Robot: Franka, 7 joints.
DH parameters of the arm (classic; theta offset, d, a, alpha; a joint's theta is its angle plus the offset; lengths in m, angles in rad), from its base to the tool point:
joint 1: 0 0.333 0 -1.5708
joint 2: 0 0 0 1.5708
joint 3: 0 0.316 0.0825 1.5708
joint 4: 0 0 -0.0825 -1.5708
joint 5: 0 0.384 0 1.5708
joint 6: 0 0 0.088 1.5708
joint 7: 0 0.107 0 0
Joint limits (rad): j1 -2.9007..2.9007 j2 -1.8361..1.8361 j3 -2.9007..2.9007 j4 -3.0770..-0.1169 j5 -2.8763..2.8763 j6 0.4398..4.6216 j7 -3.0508..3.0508
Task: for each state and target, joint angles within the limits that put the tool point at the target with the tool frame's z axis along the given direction. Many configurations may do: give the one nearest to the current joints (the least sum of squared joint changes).
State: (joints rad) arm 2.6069 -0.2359 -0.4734 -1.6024 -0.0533 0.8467 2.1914
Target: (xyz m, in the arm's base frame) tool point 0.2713 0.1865 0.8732 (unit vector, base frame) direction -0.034 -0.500 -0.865
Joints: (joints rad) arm 1.9920 -0.0244 -1.0850 -0.7938 -0.7668 0.4470 2.1914
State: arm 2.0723 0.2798 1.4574 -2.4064 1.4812 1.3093 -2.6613
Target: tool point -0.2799 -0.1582 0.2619 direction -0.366 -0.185 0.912
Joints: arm 2.1086 0.9691 0.9457 -2.8238 1.6602 0.9960 -2.6613
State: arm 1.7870 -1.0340 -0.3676 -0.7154 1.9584 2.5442 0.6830
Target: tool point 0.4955 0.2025 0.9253 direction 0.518 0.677 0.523
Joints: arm 1.2364 0.0446 -0.8304 -1.1129 1.9932 2.6882 0.6830
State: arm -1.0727 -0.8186 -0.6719 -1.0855 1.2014 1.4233 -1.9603
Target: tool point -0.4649 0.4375 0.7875 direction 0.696 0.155 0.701
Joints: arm -1.0717 -1.4546 -0.7316 -0.9200 1.4325 1.5630 -1.9603
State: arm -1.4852 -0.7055 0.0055 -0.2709 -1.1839 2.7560 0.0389
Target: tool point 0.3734 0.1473 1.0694 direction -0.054 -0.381 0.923
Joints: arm -2.0358 -0.7890 0.6686 -0.8416 -1.1056 2.5889 0.0389
